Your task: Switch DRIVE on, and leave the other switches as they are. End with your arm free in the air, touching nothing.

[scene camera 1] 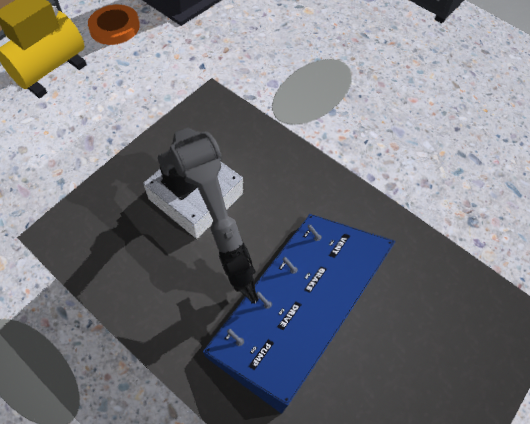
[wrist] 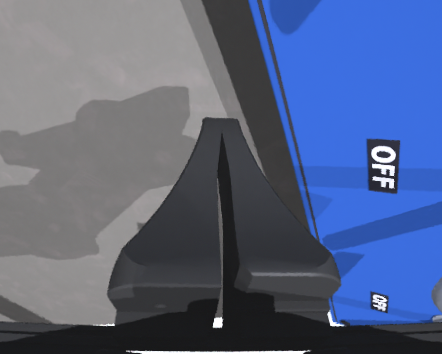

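The blue panel [scene camera 1: 320, 320] [wrist: 340, 75] carries four grey levers in a row. The DRIVE lever [scene camera 1: 265, 301] leans toward its OFF side, away from the DRIVE label [scene camera 1: 289, 315]. The PUMP lever [scene camera 1: 235, 337], BRAKE lever [scene camera 1: 290, 265] and VENT lever [scene camera 1: 314, 233] lean the same way. My gripper [scene camera 1: 255, 301] [wrist: 219, 136] is shut and holds nothing. In the scene view its tips appear close beside the DRIVE lever on the OFF side; contact cannot be told. In the wrist view they show left of the panel's edge, with an OFF label [wrist: 383, 166] to the right.
The arm's white base block [scene camera 1: 196, 220] stands on the dark mat [scene camera 1: 310, 175], up and left of the panel. An orange ring [scene camera 1: 100, 34] and a yellow cylinder [scene camera 1: 42, 52] lie far off at the upper left. Grey discs lie at the upper right [scene camera 1: 312, 91] and lower left [scene camera 1: 35, 372].
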